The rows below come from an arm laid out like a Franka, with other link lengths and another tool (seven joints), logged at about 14 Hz.
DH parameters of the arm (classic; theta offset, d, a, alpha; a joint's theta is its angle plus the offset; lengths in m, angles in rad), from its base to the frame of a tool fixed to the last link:
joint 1: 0 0.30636 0 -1.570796
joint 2: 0 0 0 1.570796
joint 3: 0 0.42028 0.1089 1.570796
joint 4: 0 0 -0.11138 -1.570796
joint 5: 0 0.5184 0 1.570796
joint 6: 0 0 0.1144 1.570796
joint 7: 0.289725 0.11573 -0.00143 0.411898
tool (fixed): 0 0.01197 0 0
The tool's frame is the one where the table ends.
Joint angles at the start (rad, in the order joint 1, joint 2, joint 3, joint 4, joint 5, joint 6, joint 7):
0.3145 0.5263 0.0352 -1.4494 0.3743 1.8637 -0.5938
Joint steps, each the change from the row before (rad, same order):
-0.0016 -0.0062 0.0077 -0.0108 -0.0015 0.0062 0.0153
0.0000 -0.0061 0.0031 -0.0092 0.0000 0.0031 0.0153
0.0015 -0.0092 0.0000 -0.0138 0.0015 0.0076 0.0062
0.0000 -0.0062 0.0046 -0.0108 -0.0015 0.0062 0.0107
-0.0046 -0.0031 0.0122 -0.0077 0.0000 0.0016 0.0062
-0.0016 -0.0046 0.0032 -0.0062 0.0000 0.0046 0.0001
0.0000 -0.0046 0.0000 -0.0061 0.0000 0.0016 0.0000
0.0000 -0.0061 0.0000 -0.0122 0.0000 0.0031 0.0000
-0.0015 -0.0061 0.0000 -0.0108 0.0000 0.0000 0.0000
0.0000 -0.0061 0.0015 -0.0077 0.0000 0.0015 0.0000
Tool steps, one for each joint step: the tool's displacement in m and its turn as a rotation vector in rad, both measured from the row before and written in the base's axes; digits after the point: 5 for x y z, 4 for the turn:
-0.00357 0.00308 -0.00023 -0.0014 0.0041 -0.0105
-0.00293 0.00145 0.00029 -0.0024 0.0053 -0.0124
-0.00324 0.00020 0.00061 -0.0005 -0.0003 -0.0072
-0.00335 0.00224 -0.00036 -0.0021 0.0021 -0.0072
-0.00380 0.00415 -0.00134 0.0028 0.0065 0.0000
-0.00152 0.00036 0.00088 0.0015 -0.0023 -0.0003
-0.00154 -0.00054 0.00055 -0.0005 -0.0002 -0.0004
-0.00289 -0.00102 -0.00174 -0.0019 0.0027 -0.0007
-0.00250 -0.00217 -0.00115 -0.0020 0.0043 -0.0012
-0.00254 0.00036 0.00094 0.0000 0.0002 0.0010

